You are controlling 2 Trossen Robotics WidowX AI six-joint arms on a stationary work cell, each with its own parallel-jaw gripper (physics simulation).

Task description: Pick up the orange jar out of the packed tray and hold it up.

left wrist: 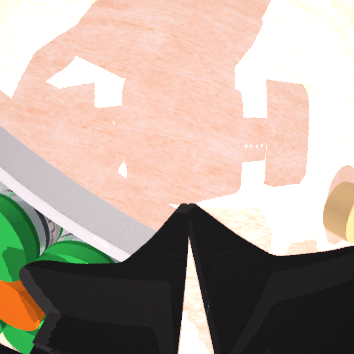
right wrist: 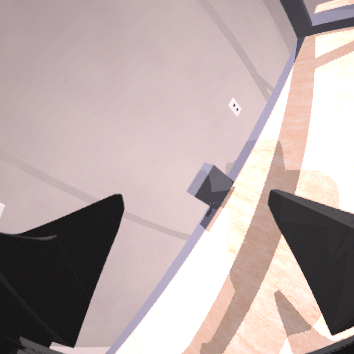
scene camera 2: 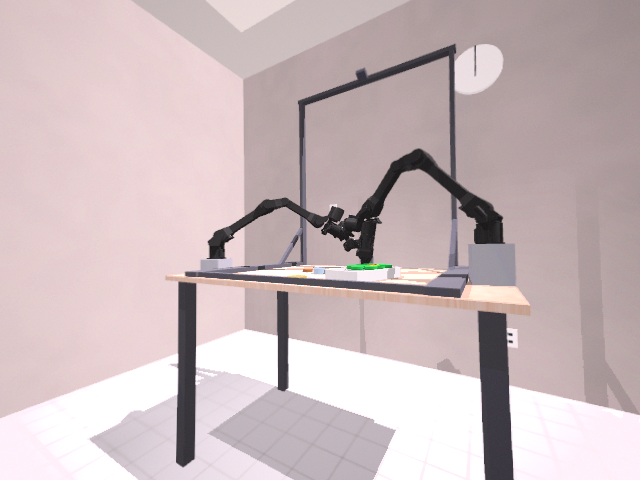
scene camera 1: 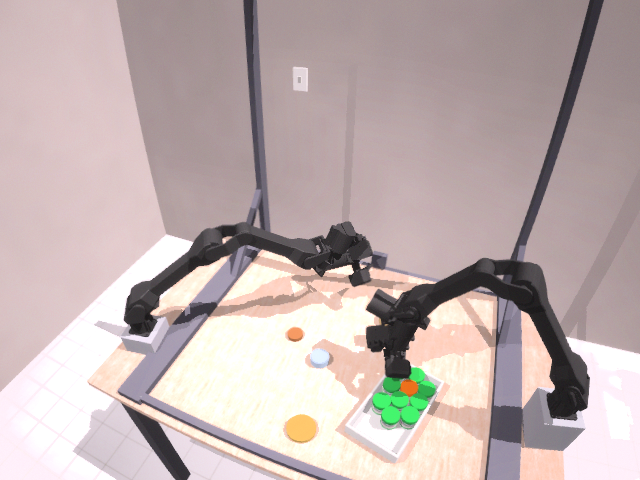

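Seen in the pictures: left gripper, fingertip midpoint: [left wrist: 187, 209] [scene camera 1: 386, 360]; right gripper, fingertip midpoint: [right wrist: 196, 199]; left arm's base, link origin: [scene camera 2: 489, 243] [scene camera 1: 561, 406]; right arm's base, link origin: [scene camera 2: 216, 258] [scene camera 1: 143, 326].
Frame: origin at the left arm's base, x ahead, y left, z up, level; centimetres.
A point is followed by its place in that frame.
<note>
The orange jar [scene camera 1: 409, 388] {x 35.3, y -4.3, z -7.1 cm} [left wrist: 20, 305] {x 35.9, y -6.0, z -7.1 cm} stands in the white tray [scene camera 1: 395, 455] {x 36.8, y 13.3, z -8.0 cm} [scene camera 2: 341, 274] {x 42.1, y 11.2, z -9.2 cm} [left wrist: 65, 200] {x 41.8, y -8.1, z -9.1 cm}, packed among several green-lidded jars [scene camera 1: 390, 415] {x 39.1, y 4.0, z -7.1 cm} [left wrist: 15, 230] {x 40.9, y -6.8, z -7.1 cm}. In the left wrist view the orange lid is at the lower left edge, partly hidden by a finger. My left gripper [scene camera 1: 398, 373] [scene camera 2: 364, 259] {x 41.7, y -14.5, z -10.7 cm} [left wrist: 187, 209] {x 41.7, y -14.5, z -10.7 cm} points down, shut and empty, above the tray's back-left edge in scene camera 1, a little left of the orange jar. My right gripper [right wrist: 196, 199] {x 52.4, y -44.5, z 2.1 cm} is open and empty, held high over the back of the table, away from the tray.
A red-brown disc [scene camera 1: 295, 333] {x 68.2, y -18.0, z -10.5 cm}, a light blue round piece [scene camera 1: 319, 358] {x 59.3, y -10.2, z -9.3 cm} [scene camera 2: 318, 270] {x 58.8, y -8.6, z -10.1 cm} and a flat amber disc [scene camera 1: 301, 428] {x 59.0, y 10.1, z -10.5 cm} lie left of the tray. A tan cylinder [left wrist: 340, 212] {x 42.9, y -27.0, z -10.0 cm} shows at the right edge of the left wrist view. A dark frame bar [scene camera 1: 505, 413] {x 10.0, y -2.5, z -9.6 cm} runs right of the tray.
</note>
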